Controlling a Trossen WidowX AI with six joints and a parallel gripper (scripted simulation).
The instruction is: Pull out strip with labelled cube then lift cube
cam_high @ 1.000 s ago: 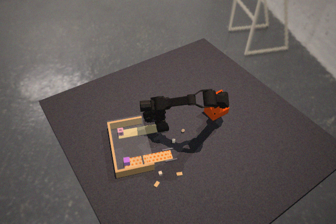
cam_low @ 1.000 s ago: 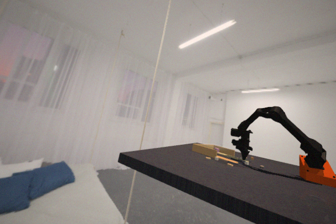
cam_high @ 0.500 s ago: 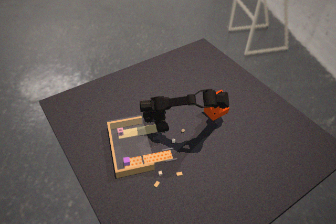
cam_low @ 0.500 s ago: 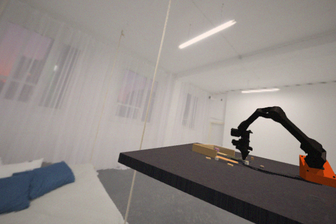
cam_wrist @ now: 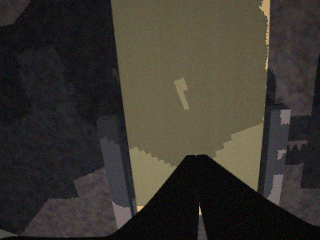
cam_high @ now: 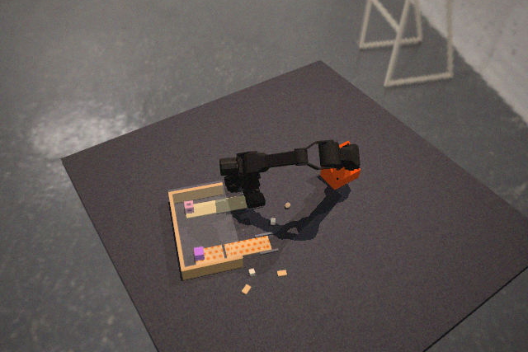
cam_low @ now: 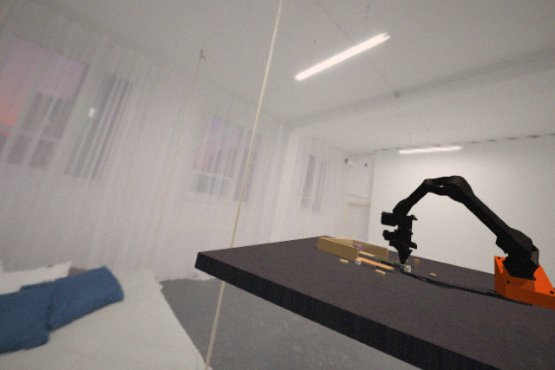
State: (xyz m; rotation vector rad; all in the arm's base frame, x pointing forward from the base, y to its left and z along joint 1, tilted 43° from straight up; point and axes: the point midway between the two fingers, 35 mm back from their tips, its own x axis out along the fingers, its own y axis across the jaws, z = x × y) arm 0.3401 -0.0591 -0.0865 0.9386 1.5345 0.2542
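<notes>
Right now the plain strip is 90 mm ahead of my gripper tip and 40 mm to the right of it. From my gripper tip the other things lie so: labelled cube: 200 mm ahead, 100 mm to the right, 20 mm above.
</notes>
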